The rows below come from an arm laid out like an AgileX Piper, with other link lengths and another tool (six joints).
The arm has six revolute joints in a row. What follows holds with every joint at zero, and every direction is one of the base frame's. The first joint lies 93.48 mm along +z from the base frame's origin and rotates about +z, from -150 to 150 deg. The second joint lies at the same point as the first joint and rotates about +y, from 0 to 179.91 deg. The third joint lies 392.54 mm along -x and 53.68 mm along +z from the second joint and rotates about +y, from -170 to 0 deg. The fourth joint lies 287.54 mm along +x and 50.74 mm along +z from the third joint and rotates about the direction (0.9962, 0, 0.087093), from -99.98 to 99.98 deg. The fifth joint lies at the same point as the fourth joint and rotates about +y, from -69.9 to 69.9 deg. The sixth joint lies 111.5 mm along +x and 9.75 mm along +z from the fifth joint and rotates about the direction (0.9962, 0, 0.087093), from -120 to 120 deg. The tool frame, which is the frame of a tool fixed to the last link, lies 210.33 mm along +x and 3 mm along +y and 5.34 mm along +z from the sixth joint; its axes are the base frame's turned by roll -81.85, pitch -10.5 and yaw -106.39 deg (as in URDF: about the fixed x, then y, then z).
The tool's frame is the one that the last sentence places.
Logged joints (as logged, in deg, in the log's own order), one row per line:
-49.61 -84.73 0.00 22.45 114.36 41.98
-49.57 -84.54 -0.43 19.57 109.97 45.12
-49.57 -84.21 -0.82 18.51 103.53 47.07
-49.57 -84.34 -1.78 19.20 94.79 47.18
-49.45 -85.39 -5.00 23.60 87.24 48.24
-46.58 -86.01 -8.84 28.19 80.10 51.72
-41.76 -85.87 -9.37 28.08 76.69 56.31
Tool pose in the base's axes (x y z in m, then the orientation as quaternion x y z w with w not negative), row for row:
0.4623 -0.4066 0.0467 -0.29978 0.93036 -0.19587 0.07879
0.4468 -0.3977 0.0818 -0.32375 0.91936 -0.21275 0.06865
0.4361 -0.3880 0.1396 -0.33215 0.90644 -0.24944 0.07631
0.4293 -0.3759 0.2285 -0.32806 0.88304 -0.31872 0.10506
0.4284 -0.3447 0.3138 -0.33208 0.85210 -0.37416 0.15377
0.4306 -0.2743 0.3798 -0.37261 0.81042 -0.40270 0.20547
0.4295 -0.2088 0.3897 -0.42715 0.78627 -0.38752 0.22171
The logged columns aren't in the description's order. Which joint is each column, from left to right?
Columns, left to right: joint 1, joint 3, joint 6, joint 4, joint 2, joint 5.
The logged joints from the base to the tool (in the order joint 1, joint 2, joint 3, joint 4, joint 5, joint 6), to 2 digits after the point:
-49.61 114.36 -84.73 22.45 41.98 0.00
-49.57 109.97 -84.54 19.57 45.12 -0.43
-49.57 103.53 -84.21 18.51 47.07 -0.82
-49.57 94.79 -84.34 19.20 47.18 -1.78
-49.45 87.24 -85.39 23.60 48.24 -5.00
-46.58 80.10 -86.01 28.19 51.72 -8.84
-41.76 76.69 -85.87 28.08 56.31 -9.37

